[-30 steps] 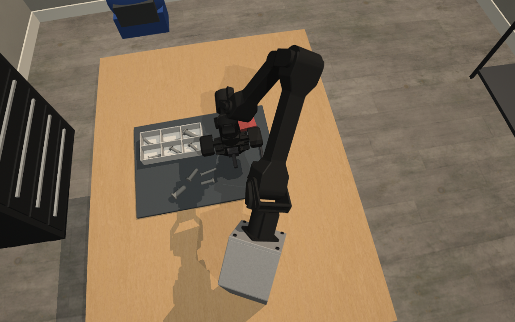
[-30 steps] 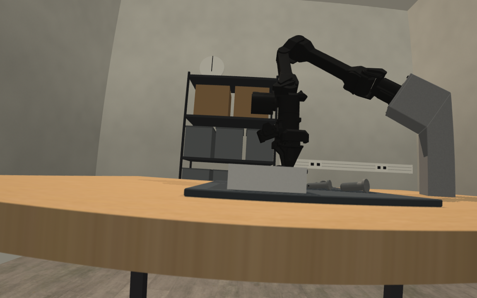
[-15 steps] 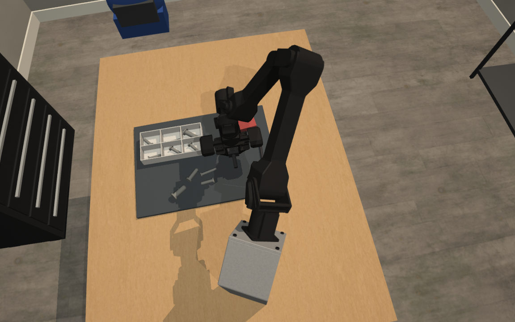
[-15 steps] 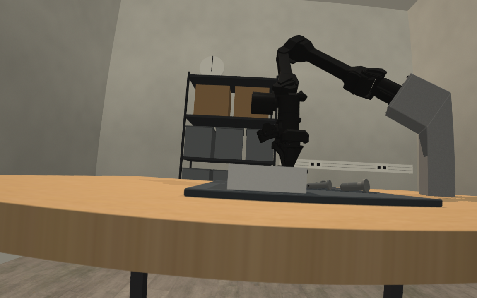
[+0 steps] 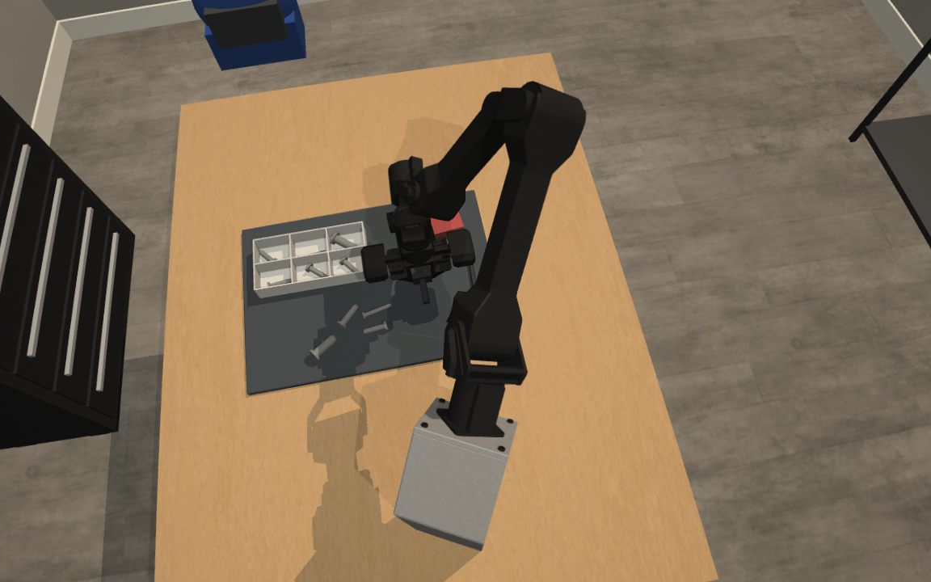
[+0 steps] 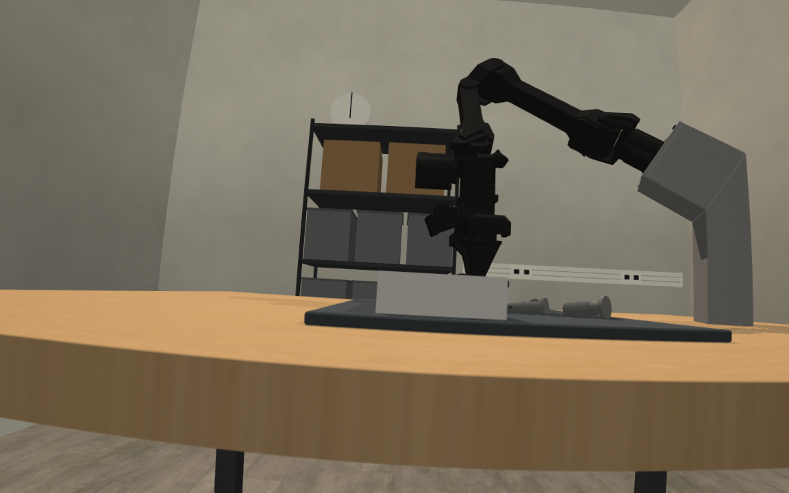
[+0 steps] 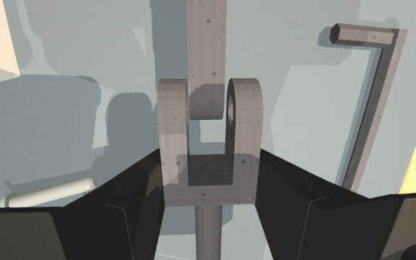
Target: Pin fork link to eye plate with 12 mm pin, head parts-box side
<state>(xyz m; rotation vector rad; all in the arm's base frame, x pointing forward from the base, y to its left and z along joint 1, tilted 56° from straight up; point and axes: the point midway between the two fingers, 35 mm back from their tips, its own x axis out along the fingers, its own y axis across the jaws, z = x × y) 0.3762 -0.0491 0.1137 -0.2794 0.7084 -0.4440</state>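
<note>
Now: hand 5 cm above the grey eye plate, 3 cm short of it and 2 cm to the left of it. From my hand the other things lie so: long strip (9 cm to the right, 6 cm below, 1 cm behind); long thin pin (10 cm to the left, 6 cm below); dark mat (8 cm to the left, 7 cm below, 6 cm ahead).
</note>
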